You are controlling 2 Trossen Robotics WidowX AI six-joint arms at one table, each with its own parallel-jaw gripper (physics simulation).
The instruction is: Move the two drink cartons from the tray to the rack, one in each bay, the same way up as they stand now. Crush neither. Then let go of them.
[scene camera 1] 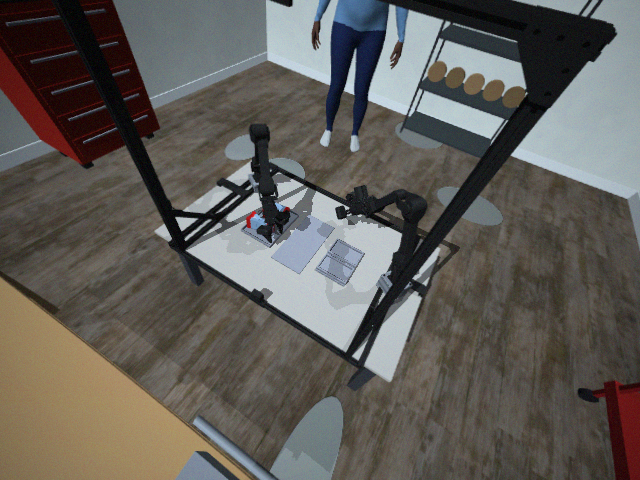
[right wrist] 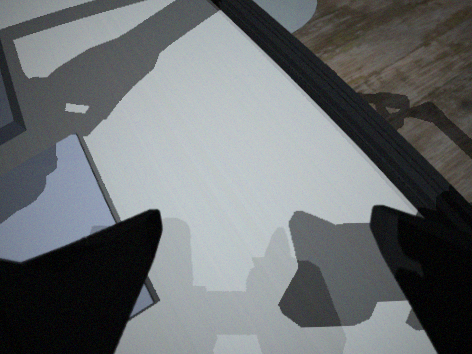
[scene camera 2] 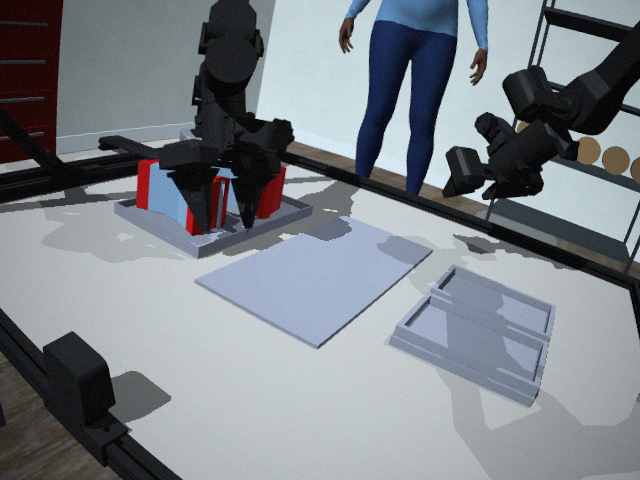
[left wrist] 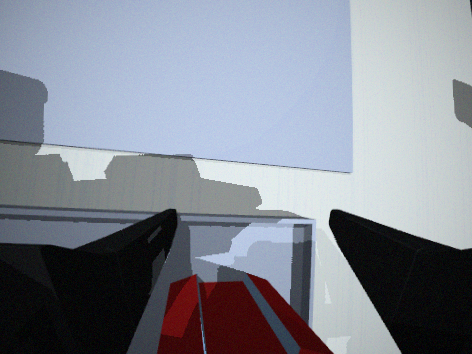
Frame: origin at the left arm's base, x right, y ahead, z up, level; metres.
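Seen in the pictures: left gripper, fingertip midpoint: [scene camera 1: 276,238] [scene camera 2: 228,229] [left wrist: 253,216]; right gripper, fingertip midpoint: [scene camera 1: 345,209] [right wrist: 265,218] [scene camera 2: 463,196]; left arm's base, origin of the base link: [scene camera 1: 259,177].
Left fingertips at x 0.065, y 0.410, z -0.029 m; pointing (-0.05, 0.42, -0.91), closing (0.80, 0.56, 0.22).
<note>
Offsets run from my left fingertips to a thing's top centre. "*": to the spot under its first point.
A red and blue carton {dz +0.047, dx +0.045, dy -0.096 m} [scene camera 1: 256,222] [scene camera 2: 165,188] [left wrist: 222,317] stands upright in the tray {dz -0.011, dx -0.019, dy -0.118 m} [scene camera 1: 269,244] [scene camera 2: 198,250] [left wrist: 312,270]. Its sides look drawn in. My left gripper [scene camera 1: 274,235] [scene camera 2: 226,227] [left wrist: 253,216] is open, fingers low on either side of this carton, holding nothing. The other carton {dz +0.047, dx -0.057, dy -0.145 m} [scene camera 1: 285,209] [scene camera 2: 271,195] stands in the tray farther right, partly hidden by the gripper. The rack {dz -0.007, dx -0.237, dy +0.229 m} [scene camera 1: 330,274] [scene camera 2: 465,367] has two bays, neither holding a carton. My right gripper [scene camera 2: 467,195] [right wrist: 265,218] is open and empty, raised behind the flat sheet and rack in scene camera 2.
A flat pale blue sheet [scene camera 1: 302,245] [scene camera 2: 320,279] [left wrist: 225,75] [right wrist: 82,200] lies between the tray and the rack. A black frame rail {* dz -0.020, dx -0.433, dy -0.145 m} [scene camera 2: 423,206] [right wrist: 320,90] runs along the back table edge. A black block [scene camera 2: 77,377] sits on the front rail.
</note>
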